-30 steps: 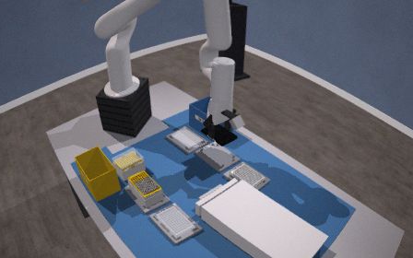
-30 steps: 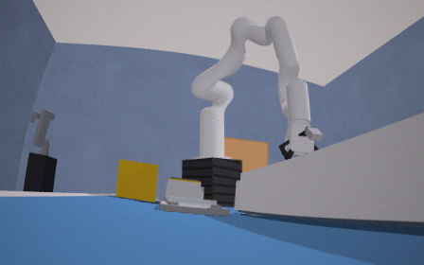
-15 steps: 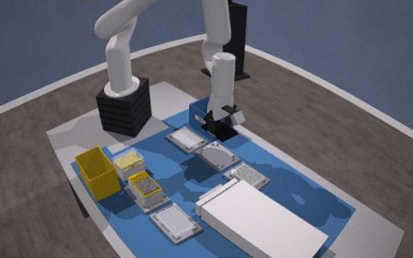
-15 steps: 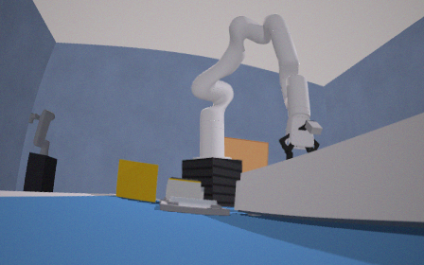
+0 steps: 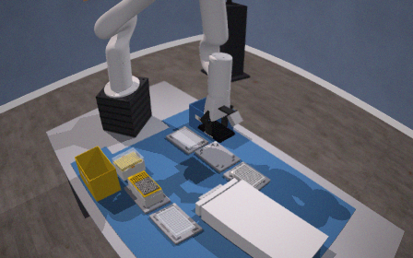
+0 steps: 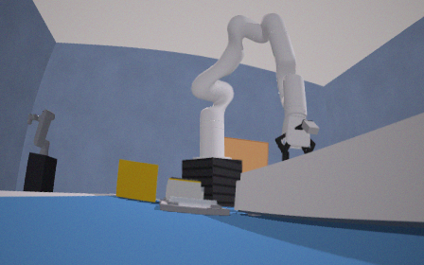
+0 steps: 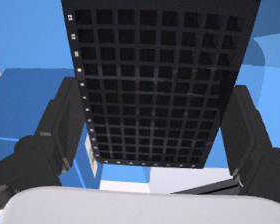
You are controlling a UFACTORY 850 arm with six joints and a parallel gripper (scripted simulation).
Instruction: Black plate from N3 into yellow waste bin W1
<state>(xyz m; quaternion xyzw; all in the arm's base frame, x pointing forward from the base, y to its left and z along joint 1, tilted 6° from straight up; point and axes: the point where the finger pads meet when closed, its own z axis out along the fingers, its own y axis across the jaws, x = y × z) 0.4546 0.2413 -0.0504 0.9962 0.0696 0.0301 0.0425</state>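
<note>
Now: hand 520 mm to the left of the yellow waste bin W1, 120 mm above it and 100 mm past it. Round my hand: blue bin (190 mm behind, 120 mm to the left, 120 mm below); then black plate (10 mm below); then grey nest (150 mm below, 10 mm to the left).
</note>
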